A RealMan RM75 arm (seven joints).
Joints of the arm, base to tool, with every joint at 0 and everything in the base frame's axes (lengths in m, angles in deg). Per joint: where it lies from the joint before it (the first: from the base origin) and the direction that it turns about. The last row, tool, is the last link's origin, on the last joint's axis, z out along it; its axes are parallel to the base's.
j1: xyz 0 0 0.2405 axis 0 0 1
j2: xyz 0 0 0 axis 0 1 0
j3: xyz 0 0 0.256 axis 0 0 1
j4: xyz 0 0 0 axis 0 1 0
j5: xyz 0 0 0.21 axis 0 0 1
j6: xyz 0 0 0 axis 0 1 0
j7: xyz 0 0 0.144 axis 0 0 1
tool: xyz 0 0 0
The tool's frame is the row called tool.
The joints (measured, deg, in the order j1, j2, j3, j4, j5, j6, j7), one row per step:
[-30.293 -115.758 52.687 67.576 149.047 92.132 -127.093]
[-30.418 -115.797 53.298 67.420 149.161 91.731 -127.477]
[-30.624 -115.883 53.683 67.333 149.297 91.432 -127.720]
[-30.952 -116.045 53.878 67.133 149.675 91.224 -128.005]
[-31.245 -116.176 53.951 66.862 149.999 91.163 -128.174]
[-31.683 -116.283 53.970 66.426 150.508 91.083 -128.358]
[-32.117 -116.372 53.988 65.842 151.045 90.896 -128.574]
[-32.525 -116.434 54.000 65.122 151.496 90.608 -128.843]
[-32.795 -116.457 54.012 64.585 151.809 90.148 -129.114]
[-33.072 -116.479 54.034 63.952 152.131 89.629 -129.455]
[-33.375 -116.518 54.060 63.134 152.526 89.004 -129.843]
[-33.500 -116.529 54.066 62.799 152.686 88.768 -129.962]
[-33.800 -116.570 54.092 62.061 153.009 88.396 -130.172]
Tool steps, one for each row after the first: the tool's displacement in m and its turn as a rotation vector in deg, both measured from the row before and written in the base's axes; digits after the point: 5 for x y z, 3 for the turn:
[0.00083 0.00105 -0.00186 -0.096 0.303 -0.016]
[0.00132 0.00127 -0.00150 -0.048 0.213 -0.140]
[0.00121 0.00123 -0.00178 -0.105 0.221 0.044]
[0.00076 0.00069 -0.00161 -0.209 0.114 0.106]
[0.00067 0.00109 -0.00162 -0.256 0.236 0.167]
[0.00013 0.00107 -0.00181 -0.231 0.253 0.276]
[-0.00027 0.00102 -0.00199 -0.176 0.167 0.386]
[-0.00049 0.00122 -0.00117 0.131 0.167 0.290]
[-0.00072 0.00120 -0.00142 0.143 0.154 0.389]
[-0.00117 0.00114 -0.00197 0.118 0.175 0.515]
[-0.00048 0.00042 -0.00078 0.020 0.078 0.181]
[-0.00072 0.00066 -0.00200 -0.128 0.116 0.363]

